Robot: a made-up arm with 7 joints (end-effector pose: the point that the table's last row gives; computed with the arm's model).
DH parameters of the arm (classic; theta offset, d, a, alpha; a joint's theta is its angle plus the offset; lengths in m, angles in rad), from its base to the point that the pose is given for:
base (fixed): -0.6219 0 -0.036 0
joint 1: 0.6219 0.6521 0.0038 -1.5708
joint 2: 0 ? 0.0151 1.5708
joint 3: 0 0.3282 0.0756 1.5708
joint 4: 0 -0.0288 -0.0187 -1.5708
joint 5: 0 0.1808 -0.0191 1.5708
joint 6: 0 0.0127 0.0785 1.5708
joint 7: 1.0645 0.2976 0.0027 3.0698
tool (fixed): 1.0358 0.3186 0 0
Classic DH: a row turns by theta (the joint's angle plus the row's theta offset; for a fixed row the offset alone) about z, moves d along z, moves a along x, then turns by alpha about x.
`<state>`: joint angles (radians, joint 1 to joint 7).
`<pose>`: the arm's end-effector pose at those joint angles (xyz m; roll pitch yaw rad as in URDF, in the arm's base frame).
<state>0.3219 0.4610 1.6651 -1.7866 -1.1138 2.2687 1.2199</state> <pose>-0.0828 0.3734 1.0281 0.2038 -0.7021 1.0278</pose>
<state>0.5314 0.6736 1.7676 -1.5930 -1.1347 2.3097 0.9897</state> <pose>-0.0739 0.3695 1.0656 0.4555 -0.7765 1.2233</pose>
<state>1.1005 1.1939 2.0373 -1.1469 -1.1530 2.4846 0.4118</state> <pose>-0.0352 0.4536 1.0280 1.3135 -0.9241 1.1735</pose>
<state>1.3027 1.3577 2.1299 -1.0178 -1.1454 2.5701 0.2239</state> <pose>-0.0570 0.4989 0.9675 1.5803 -0.8771 1.0626</pose>
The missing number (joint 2, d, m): 0.0337
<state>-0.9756 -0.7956 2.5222 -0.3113 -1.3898 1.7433 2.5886</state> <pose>-0.2742 0.4347 0.9813 1.8885 -0.0598 -1.1358</pose>
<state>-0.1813 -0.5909 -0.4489 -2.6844 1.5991 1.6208 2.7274</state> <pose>0.0415 -0.0453 0.8315 -1.8405 -0.2093 2.5079</pose>
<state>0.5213 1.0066 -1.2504 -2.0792 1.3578 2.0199 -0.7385</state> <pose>0.3256 -0.0982 0.7199 0.1332 0.0116 -0.7293</pose>
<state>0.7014 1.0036 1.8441 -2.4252 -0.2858 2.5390 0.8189</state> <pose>-0.1248 0.3747 0.8780 0.8554 0.2107 1.9629</pose>
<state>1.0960 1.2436 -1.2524 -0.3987 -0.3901 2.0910 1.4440</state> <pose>0.2659 0.5349 0.7817 1.6134 -1.4964 -1.9875</pose>
